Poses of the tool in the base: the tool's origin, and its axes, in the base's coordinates. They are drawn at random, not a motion.
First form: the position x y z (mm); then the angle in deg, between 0 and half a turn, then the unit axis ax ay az.
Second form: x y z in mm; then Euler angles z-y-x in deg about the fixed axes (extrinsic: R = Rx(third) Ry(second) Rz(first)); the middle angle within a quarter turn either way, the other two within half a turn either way. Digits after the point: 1 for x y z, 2 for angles.
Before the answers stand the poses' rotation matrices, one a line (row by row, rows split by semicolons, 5 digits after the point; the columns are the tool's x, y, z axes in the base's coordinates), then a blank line. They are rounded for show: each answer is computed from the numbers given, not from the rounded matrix.
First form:
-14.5 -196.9 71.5 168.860 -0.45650 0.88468 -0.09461
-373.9 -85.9 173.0 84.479 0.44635 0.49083 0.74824
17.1 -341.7 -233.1 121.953 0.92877 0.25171 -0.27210
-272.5 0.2 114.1 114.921 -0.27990 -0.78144 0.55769
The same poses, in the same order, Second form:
-0.56830 -0.78182 0.25649; -0.81838 0.56941 -0.07762; -0.08536 -0.25402 -0.96342
0.27627 -0.54676 0.79039; 0.94277 0.31394 -0.11236; -0.18671 0.77620 0.60221
0.78989 0.58837 -0.17289; 0.12663 -0.43234 -0.89278; -0.60003 0.68331 -0.41600
-0.31001 -0.19488 -0.93055; 0.81665 0.44658 -0.36559; 0.48681 -0.87326 0.02070

-14.5 -196.9 71.5 126.01 14.86 175.39
-373.9 -85.9 173.0 63.19 52.22 10.57
17.1 -341.7 -233.1 -36.68 -9.96 114.98
-272.5 0.2 114.1 147.85 -68.52 86.76

